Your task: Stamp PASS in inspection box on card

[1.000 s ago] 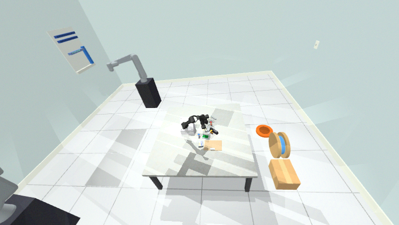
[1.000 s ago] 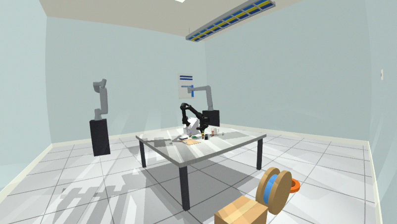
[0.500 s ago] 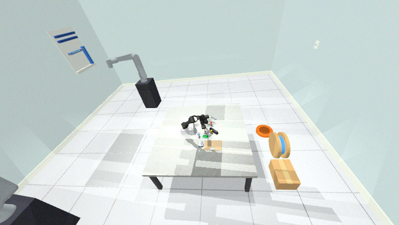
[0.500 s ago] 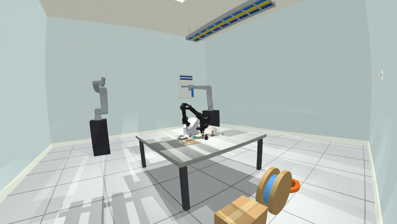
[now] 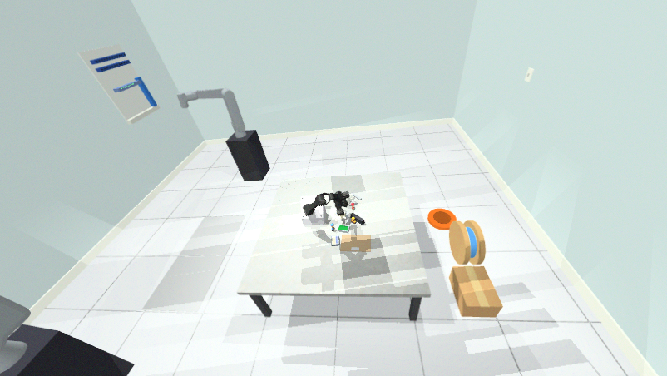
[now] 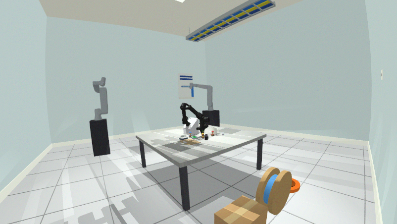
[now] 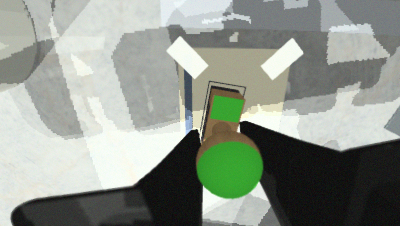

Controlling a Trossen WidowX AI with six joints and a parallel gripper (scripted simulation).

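My gripper tip is now right at the green-knobbed stamp. Round my gripper tip: cream card: 3 cm below, 1 cm to the right; yellow-knobbed stamp: 13 cm ahead, 9 cm to the right; red-knobbed stamp: 11 cm ahead, 8 cm to the left.
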